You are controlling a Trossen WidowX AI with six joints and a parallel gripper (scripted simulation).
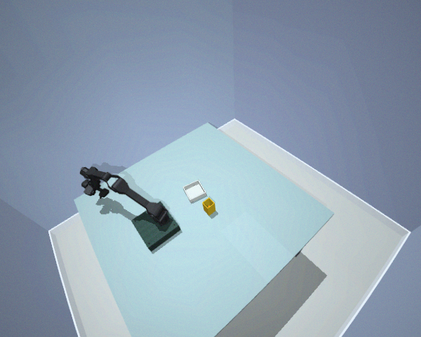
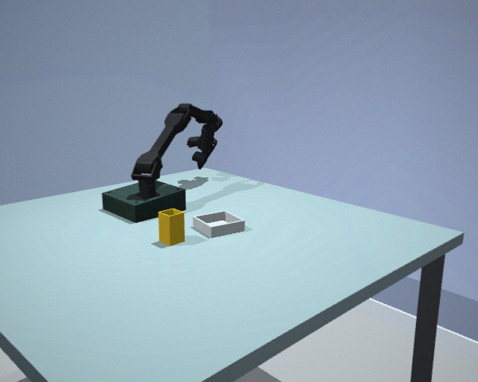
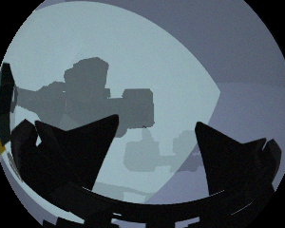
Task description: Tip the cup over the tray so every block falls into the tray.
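My gripper tip is 650 mm short of the yellow square cup, 500 mm to the left of it and 40 mm above it.
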